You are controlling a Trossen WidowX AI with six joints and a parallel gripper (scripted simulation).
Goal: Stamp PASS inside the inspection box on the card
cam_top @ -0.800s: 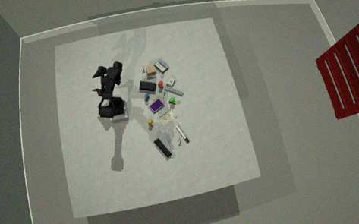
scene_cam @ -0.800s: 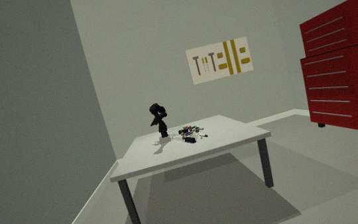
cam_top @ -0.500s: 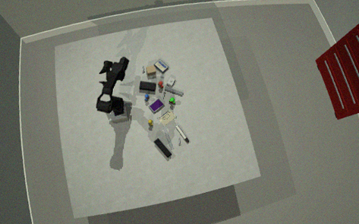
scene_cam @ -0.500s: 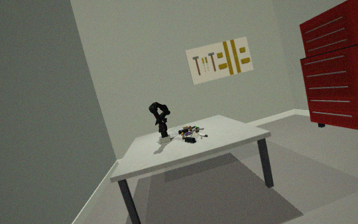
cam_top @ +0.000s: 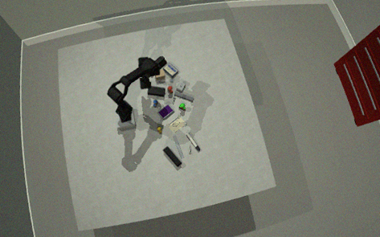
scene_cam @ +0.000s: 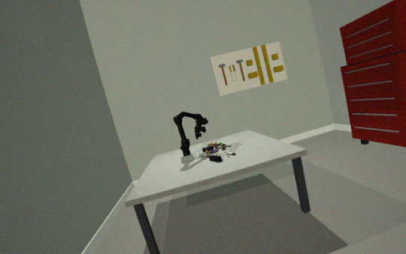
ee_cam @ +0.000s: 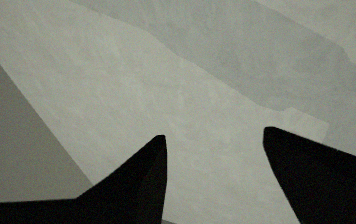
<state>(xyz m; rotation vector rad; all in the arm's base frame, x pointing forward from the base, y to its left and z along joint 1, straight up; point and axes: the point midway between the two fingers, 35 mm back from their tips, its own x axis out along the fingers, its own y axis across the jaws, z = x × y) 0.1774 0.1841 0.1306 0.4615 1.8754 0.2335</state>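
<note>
The green stamp is 25 cm to the right of my gripper tip, 20 cm ahead of it and 13 cm below it. The rest, counted from my gripper tip: red stamp (16 cm ahead, 13 cm below, 11 cm to the right); then blue stamp (17 cm to the right, 13 cm below, 4 cm ahead); then tan block (13 cm below, 13 cm ahead, 2 cm to the left).
</note>
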